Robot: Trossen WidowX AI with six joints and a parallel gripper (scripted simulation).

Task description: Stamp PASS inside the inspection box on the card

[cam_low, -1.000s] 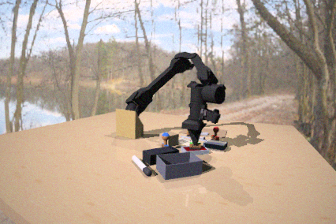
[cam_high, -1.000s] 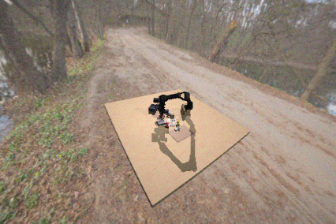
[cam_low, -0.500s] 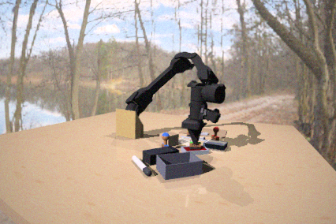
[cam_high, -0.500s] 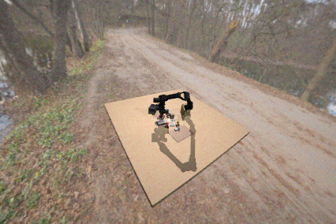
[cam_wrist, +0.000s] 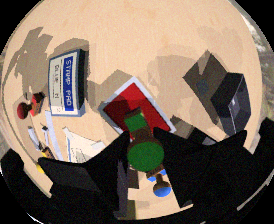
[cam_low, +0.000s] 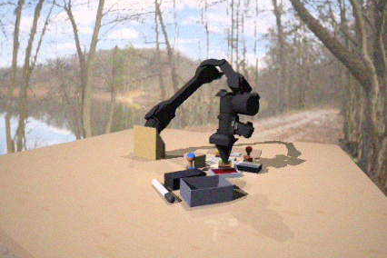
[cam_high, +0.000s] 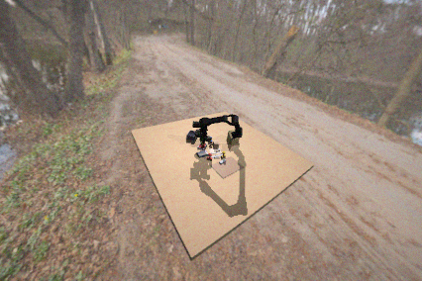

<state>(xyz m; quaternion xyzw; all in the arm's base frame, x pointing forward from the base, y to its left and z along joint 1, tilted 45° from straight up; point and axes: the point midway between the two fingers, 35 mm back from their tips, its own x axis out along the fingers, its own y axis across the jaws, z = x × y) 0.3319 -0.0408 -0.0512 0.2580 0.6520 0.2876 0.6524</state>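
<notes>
The red ink pad lies 40 mm below my gripper tip. Also, from my gripper tip: green-knobbed stamp (right at my gripper tip); black block (130 mm to the right, 80 mm behind, 30 mm below); blue-knobbed stamp (110 mm behind, 30 mm to the right, 30 mm below).
</notes>
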